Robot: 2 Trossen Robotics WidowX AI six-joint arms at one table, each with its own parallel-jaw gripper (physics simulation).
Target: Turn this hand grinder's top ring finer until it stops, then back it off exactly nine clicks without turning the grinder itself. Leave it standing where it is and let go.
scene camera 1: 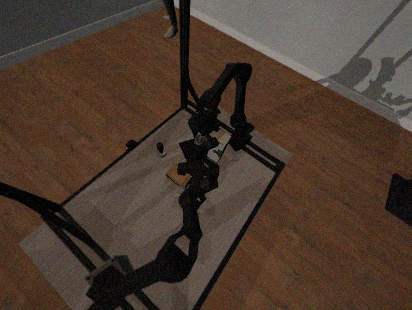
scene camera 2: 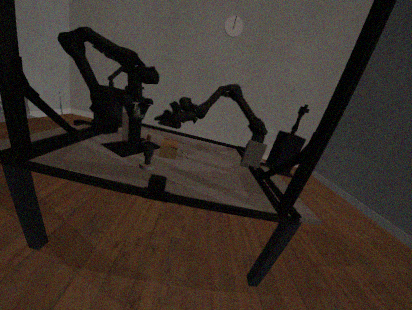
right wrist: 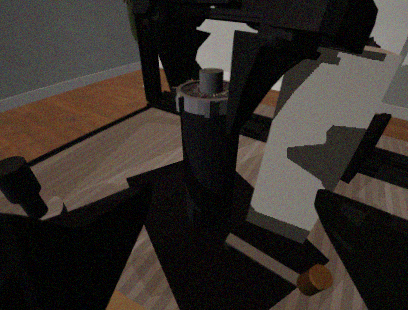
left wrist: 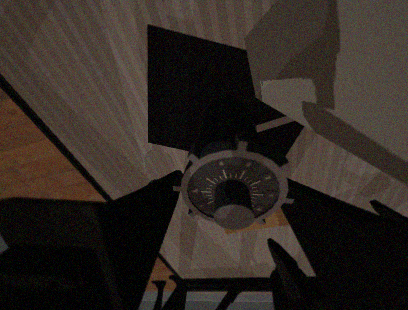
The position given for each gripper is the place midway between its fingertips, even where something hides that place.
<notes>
The table carries a small dark peg on pale base [right wrist: 27, 188]. Also in view: the left gripper [scene camera 2: 137, 119], the right gripper [right wrist: 233, 194], a white box [right wrist: 324, 107], a hand grinder [left wrist: 225, 115] and a small brown peg [right wrist: 317, 278].
The hand grinder also shows in the right wrist view [right wrist: 209, 153]. The left gripper is seen too in the right wrist view [right wrist: 202, 117] and in the left wrist view [left wrist: 227, 178]. The right gripper also shows in the left wrist view [left wrist: 314, 225].
</notes>
